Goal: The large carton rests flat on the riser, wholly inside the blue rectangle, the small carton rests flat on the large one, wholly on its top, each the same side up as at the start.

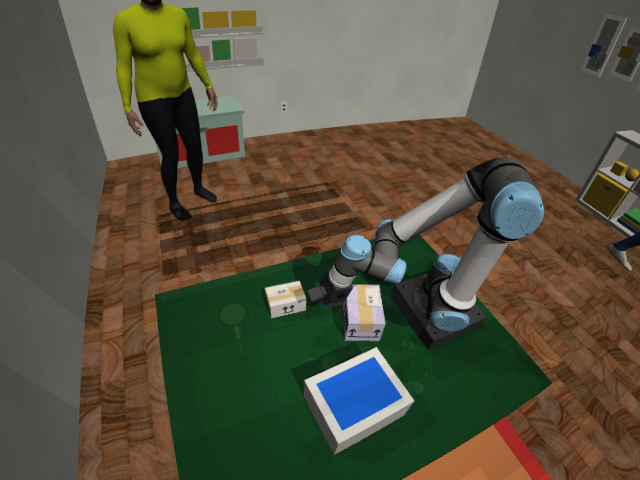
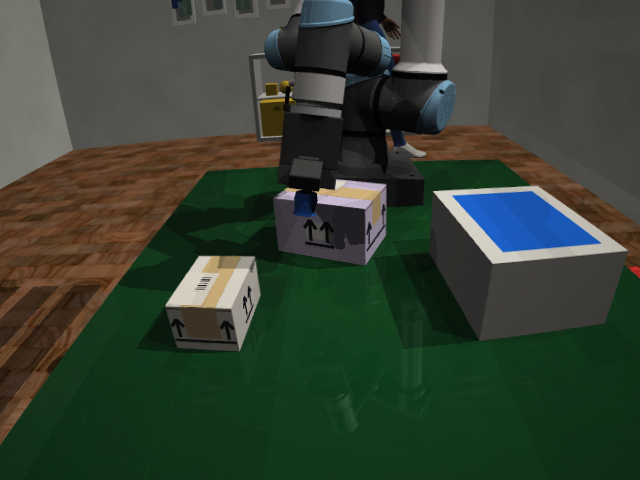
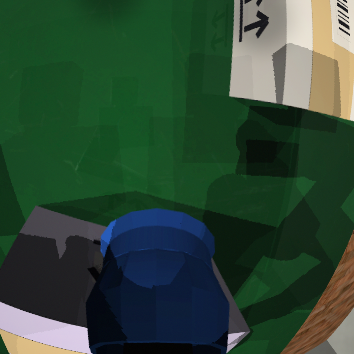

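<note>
The lilac large carton [image 1: 364,316] [image 2: 338,229] [image 3: 45,270] stands flat on the green mat, its side arrows pointing up. The cream small carton [image 1: 285,303] [image 2: 212,289] [image 3: 300,75] stands flat on the mat, apart from it. The pale riser [image 1: 373,416] [image 2: 553,294] carries the blue rectangle [image 1: 359,392] [image 2: 522,219] on its top, with no carton on it. My gripper's blue suction cup [image 1: 324,303] [image 2: 305,210] [image 3: 157,225] is low beside the large carton's arrow side, between the two cartons. It faces mainly down and holds nothing visible; its rim partly hides that side.
The green mat [image 1: 206,392] [image 2: 320,423] [image 3: 130,100] lies under the cartons, riser and arm base [image 1: 431,333]. A person in a yellow top [image 1: 160,54] stands beyond the mat, near a low cabinet [image 1: 222,111]. A shelf unit [image 2: 254,98] stands behind the arm.
</note>
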